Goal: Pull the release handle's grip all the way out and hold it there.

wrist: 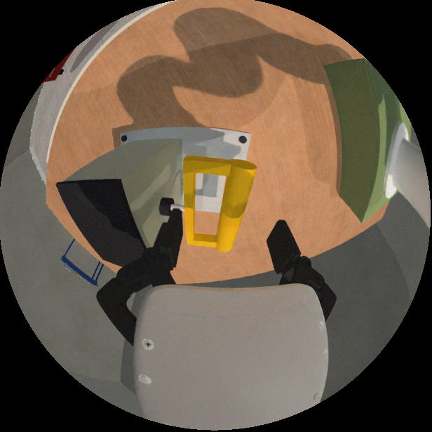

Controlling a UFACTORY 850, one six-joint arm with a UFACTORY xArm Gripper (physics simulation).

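The release handle's yellow grip (pixel 237 205), a rounded bar on a rectangular yellow frame, stands out from a grey-green housing (pixel 150 170) near the middle of the wrist view. A short pale rod with a black knob (pixel 166 206) shows between the housing and the frame. My gripper (pixel 229 226) is open, with no thing held. Its left finger is at the housing side of the yellow frame, beside the knob; its right finger is to the right of the grip's bar, apart from it. The left fingertip partly overlaps the rod in view.
The housing has a black face (pixel 100 215) at the left and a light grey base plate (pixel 200 135) with dark bolts on the wooden table top (pixel 295 150). A green block (pixel 355 135) stands at the right, beside a white cylindrical part (pixel 412 167). A blue frame (pixel 80 271) shows at the lower left.
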